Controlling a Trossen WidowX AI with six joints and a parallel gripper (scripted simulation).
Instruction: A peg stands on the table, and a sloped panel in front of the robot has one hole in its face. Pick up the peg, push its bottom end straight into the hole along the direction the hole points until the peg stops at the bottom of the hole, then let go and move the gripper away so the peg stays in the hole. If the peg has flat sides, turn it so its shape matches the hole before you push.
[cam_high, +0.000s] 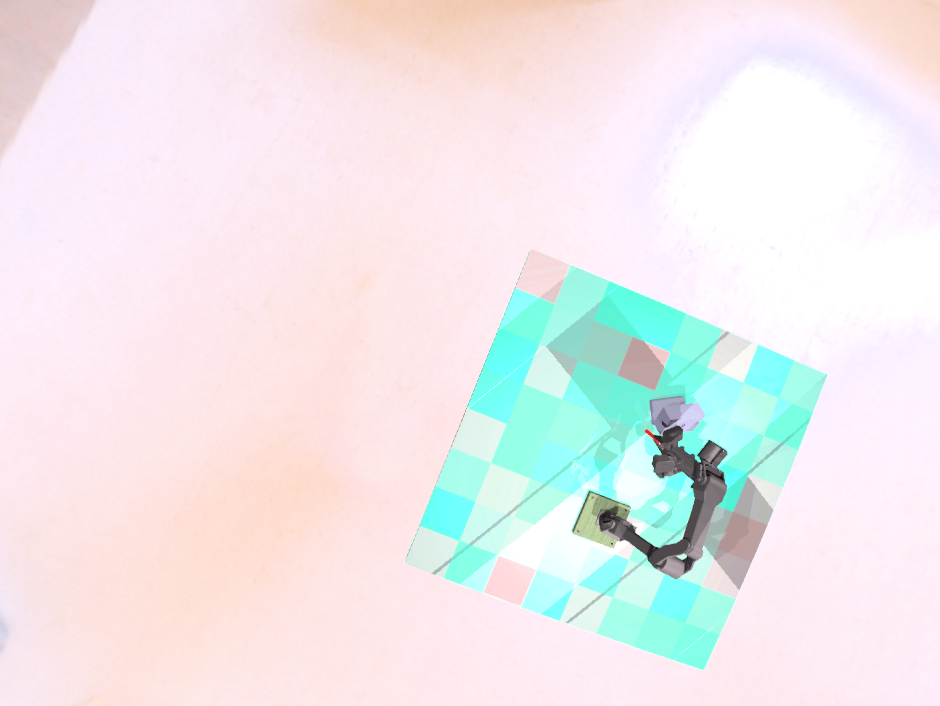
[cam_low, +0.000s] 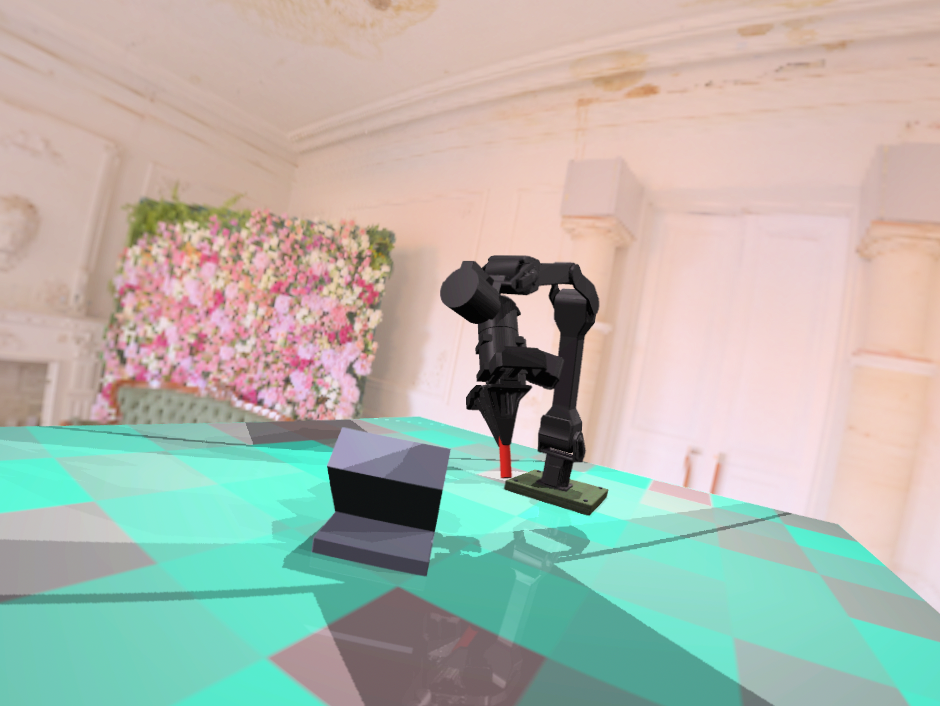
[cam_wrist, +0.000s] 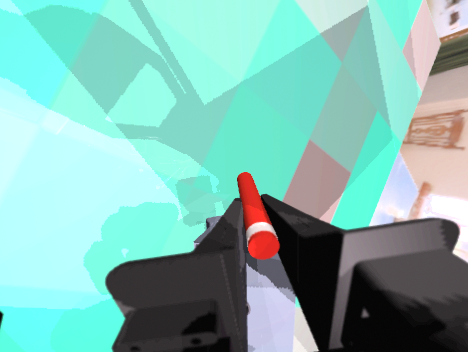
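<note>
Now: the grey sloped panel 90 mm ahead of my gripper tip, 100 mm to the right of it and 60 mm below it. The rest, counted from my gripper tip: low foot (110 mm ahead, 100 mm to the right, 130 mm below); round red peg (10 mm to the right, 20 mm above).
</note>
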